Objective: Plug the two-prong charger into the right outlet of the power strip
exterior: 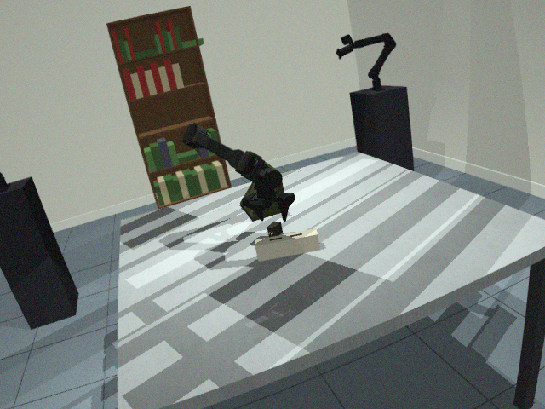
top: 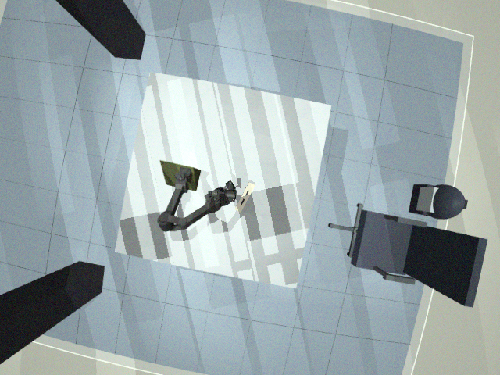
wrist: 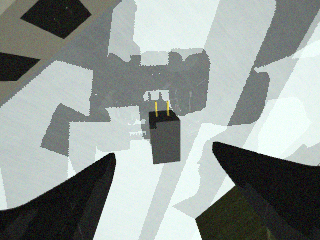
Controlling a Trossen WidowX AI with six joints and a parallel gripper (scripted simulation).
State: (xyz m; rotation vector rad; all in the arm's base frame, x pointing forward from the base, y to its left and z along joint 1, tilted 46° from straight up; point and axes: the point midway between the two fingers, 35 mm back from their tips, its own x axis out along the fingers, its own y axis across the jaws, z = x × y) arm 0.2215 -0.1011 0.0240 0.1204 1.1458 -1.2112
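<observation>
Right now my gripper tip is 1 cm short of the two-prong charger, 1 cm to the left of it and 3 cm above it.
</observation>
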